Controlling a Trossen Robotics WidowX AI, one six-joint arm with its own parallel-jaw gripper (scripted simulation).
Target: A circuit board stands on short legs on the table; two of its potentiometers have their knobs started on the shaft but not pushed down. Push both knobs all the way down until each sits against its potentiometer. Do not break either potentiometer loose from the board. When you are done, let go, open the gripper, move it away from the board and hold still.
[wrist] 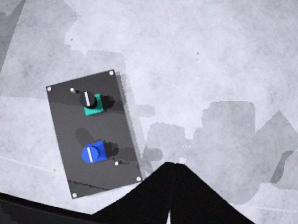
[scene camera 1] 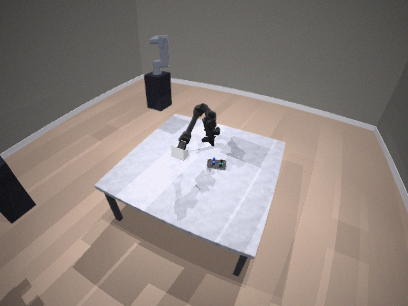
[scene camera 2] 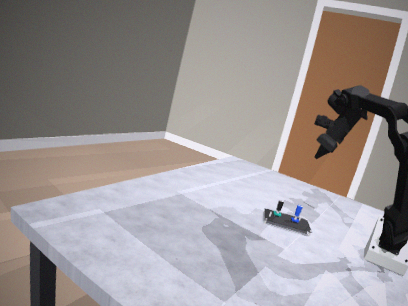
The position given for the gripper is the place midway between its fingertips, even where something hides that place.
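Note:
Shut and holding nothing, the gripper (scene camera 2: pixel 315 157) is visible from the scene camera. The wrist view has the gripper (wrist: pixel 173 172) too.

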